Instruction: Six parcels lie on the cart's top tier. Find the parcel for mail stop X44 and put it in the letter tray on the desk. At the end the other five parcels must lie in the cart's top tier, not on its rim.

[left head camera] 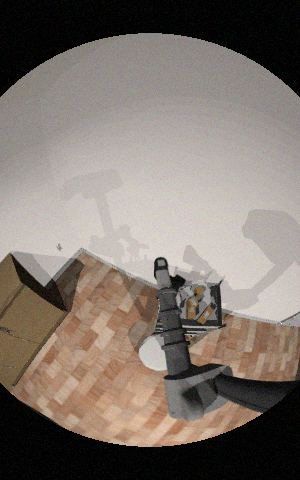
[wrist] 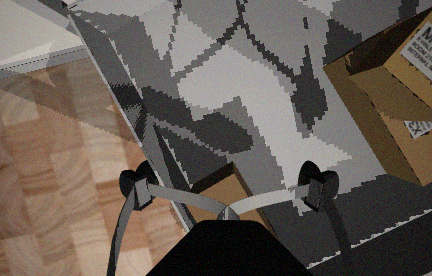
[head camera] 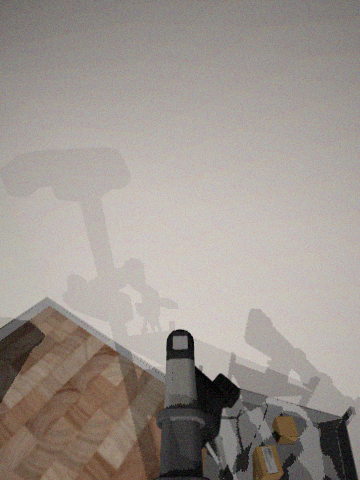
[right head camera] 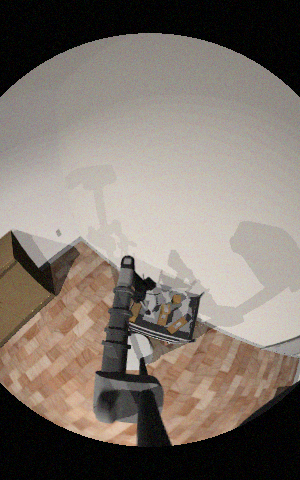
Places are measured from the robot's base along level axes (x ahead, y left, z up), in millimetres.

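Pixels of known places: gripper, between the fingertips: (wrist: 226, 177) (head camera: 202, 453) (right head camera: 139, 304); robot's base, origin of its link: (left head camera: 159, 350) (right head camera: 132, 350).
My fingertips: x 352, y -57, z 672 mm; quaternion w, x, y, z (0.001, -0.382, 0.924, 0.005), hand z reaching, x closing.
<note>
Ahead of a thing's pixels: the offset from my fingertips to its top centre. "spot": to the spot under its first point.
My gripper (wrist: 226, 177) is open, its fingertips wide apart above the near left edge of the cart's top tier (wrist: 225, 65) (right head camera: 196, 315). A brown parcel @(dy +25, dx -36, dz +23 mm) (wrist: 227, 192) (right head camera: 134, 313) lies below, between the fingertips in the wrist view and partly hidden by the gripper body. At the right of the wrist view, a parcel @(spot: dy -145, dx -24, dz +65 mm) (wrist: 412, 70) with a cut-off label starting with M rests on a larger parcel @(dy -155, dx -63, dz +16 mm) (wrist: 395, 135), whose label is partly covered and unreadable as a whole. Other parcels @(dy -247, dx +54, dz +19 mm) (right head camera: 176, 299) @(dy -242, dx -135, dz +16 mm) (right head camera: 177, 326) lie farther right on the tier. X44 is not readable. The letter tray does not show.
The cart's rim @(spot: dy +10, dx +127, dz +31 mm) (wrist: 107, 85) runs along the left of the tier. A pale wall (head camera: 200, 200) stands behind the cart. A large brown box-shaped piece @(spot: dy +1314, dx -184, dz -191 mm) (left head camera: 30, 320) (right head camera: 22, 295) stands at the left. A white rounded shape (left head camera: 151, 352) (right head camera: 140, 352) is beside the cart, below the arm.
</note>
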